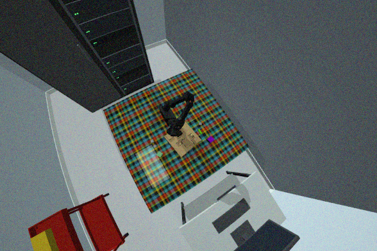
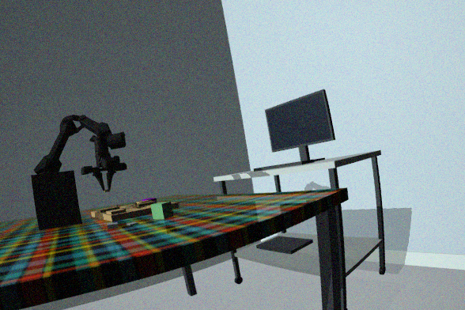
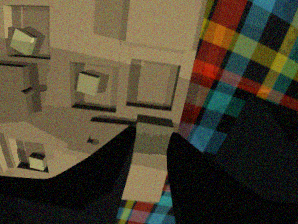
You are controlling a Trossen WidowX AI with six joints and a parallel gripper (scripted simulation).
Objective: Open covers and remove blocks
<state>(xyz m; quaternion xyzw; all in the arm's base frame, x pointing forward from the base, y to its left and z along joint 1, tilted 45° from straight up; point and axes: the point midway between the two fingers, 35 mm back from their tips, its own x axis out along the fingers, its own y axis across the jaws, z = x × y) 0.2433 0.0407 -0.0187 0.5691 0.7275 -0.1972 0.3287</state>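
Now: gripper tip 100 mm short of the bright green block, 270 mm to the right of it and 100 mm above it. Also, from my gripper tip: purple block (230 mm ahead, 340 mm to the left, 90 mm below); grey piece (270 mm to the right, 100 mm below); pale green block (170 mm ahead, 240 mm to the right, 80 mm below).
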